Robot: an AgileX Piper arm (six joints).
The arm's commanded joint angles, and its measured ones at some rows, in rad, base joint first. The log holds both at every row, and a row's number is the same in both.
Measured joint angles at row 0:
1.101 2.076 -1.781 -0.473 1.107 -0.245
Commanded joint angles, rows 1 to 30:
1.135 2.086 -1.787 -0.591 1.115 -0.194
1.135 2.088 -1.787 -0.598 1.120 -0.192
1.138 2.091 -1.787 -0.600 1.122 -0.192
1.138 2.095 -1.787 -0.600 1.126 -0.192
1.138 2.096 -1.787 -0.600 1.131 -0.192
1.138 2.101 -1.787 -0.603 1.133 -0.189
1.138 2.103 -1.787 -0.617 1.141 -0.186
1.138 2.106 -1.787 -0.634 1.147 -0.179
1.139 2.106 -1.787 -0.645 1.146 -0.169
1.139 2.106 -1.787 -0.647 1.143 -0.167
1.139 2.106 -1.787 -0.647 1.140 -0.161
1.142 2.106 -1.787 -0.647 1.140 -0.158
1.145 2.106 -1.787 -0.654 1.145 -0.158
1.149 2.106 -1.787 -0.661 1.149 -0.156
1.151 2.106 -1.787 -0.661 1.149 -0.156
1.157 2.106 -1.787 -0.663 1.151 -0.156
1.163 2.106 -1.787 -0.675 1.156 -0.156
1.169 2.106 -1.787 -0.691 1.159 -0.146
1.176 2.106 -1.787 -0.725 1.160 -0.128
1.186 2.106 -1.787 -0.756 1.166 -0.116
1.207 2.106 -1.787 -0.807 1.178 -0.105
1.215 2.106 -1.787 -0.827 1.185 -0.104
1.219 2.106 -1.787 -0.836 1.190 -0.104
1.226 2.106 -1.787 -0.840 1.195 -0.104
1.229 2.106 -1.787 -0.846 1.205 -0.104
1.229 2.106 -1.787 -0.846 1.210 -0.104
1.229 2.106 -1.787 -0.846 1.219 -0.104
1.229 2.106 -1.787 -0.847 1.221 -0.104
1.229 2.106 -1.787 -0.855 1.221 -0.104
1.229 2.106 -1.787 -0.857 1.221 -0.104
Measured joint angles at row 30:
1.224 2.110 -1.782 -0.842 1.212 -0.102
